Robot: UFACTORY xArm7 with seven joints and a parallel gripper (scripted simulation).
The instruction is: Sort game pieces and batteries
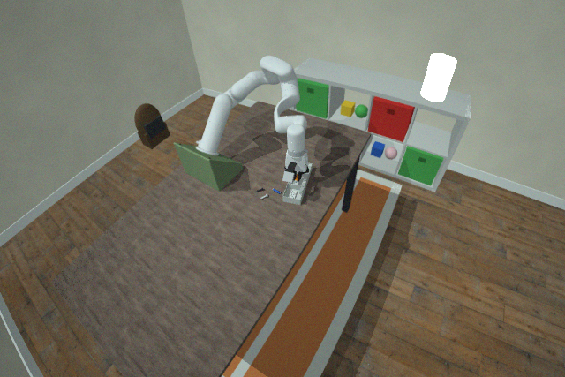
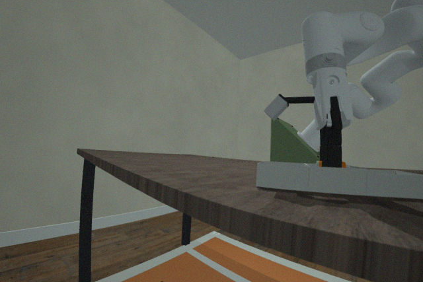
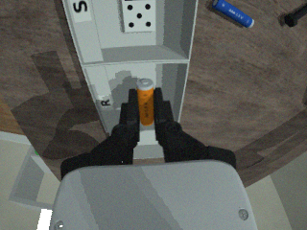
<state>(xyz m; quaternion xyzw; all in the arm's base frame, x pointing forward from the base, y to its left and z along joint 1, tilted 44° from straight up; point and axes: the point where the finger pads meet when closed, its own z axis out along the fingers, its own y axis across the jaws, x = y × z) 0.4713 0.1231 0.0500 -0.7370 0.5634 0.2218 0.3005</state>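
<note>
Now: the white bin 4 cm below my hand and 1 cm ahead of it. Round my hand: blue battery: 10 cm to the right, 6 cm behind, 5 cm below; orange battery: 2 cm below; white domino: 8 cm to the right, 4 cm below, 2 cm ahead.
</note>
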